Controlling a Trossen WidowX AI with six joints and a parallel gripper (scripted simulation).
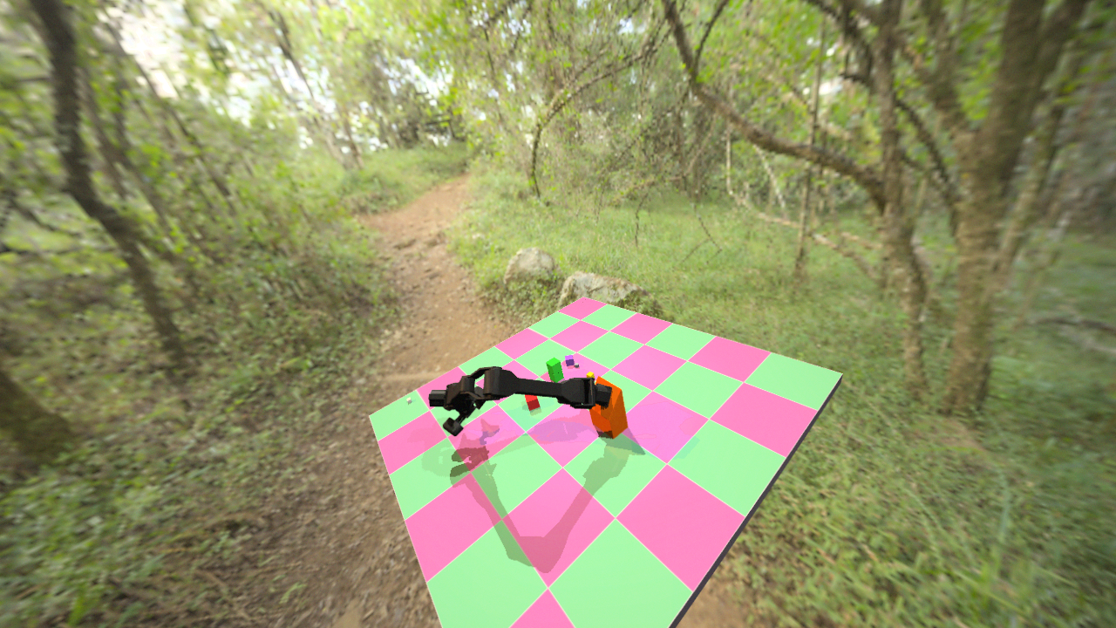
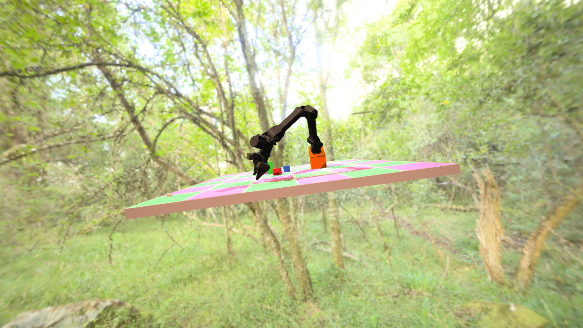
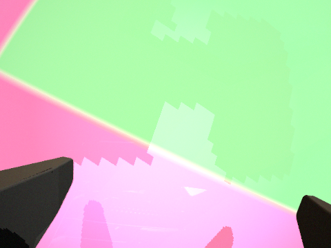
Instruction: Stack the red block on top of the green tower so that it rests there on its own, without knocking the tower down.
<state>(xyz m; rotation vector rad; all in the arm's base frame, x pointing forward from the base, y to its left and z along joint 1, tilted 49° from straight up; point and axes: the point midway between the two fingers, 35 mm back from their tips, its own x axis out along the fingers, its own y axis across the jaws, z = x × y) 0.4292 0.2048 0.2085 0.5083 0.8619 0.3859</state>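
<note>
Right now the red block is 200 mm to the right of my gripper tip and 140 mm behind it. Also, from my gripper tip: small purple block 470 mm to the right, 80 mm behind, 10 mm below; then blue block 350 mm to the right, 220 mm behind.
</note>
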